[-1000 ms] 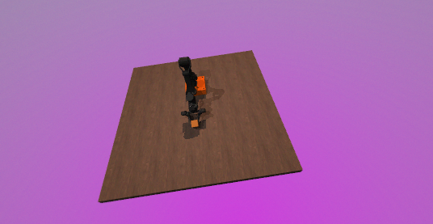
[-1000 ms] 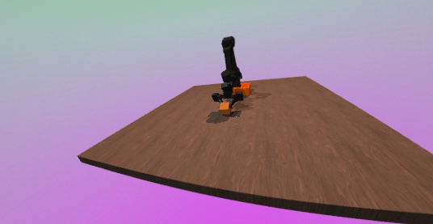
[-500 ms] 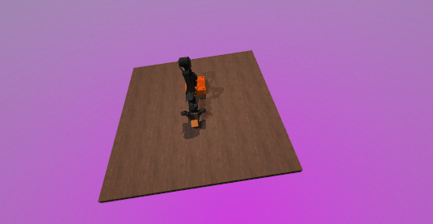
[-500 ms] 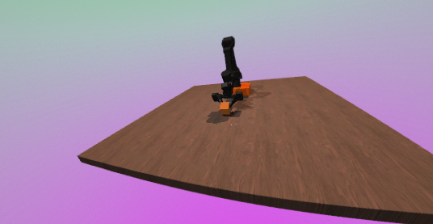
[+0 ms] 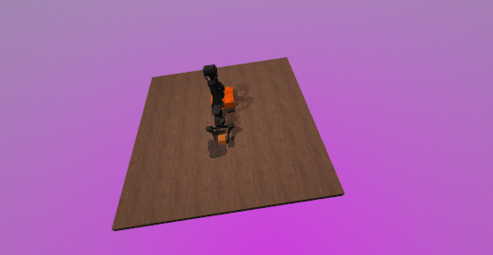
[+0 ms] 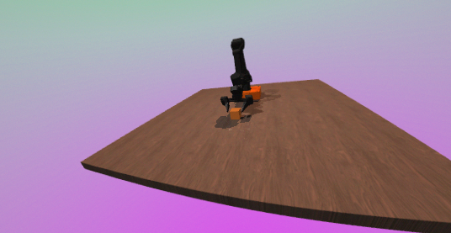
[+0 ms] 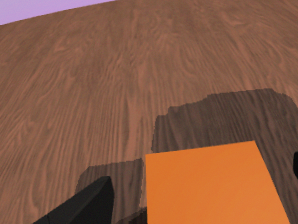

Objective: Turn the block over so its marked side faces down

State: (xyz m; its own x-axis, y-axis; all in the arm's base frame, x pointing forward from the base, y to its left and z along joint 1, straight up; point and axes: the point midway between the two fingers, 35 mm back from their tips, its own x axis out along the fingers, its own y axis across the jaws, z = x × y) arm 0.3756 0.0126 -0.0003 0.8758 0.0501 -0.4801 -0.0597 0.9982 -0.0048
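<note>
Now: gripper tip 2 cm past the orange block and 2 cm above it.
</note>
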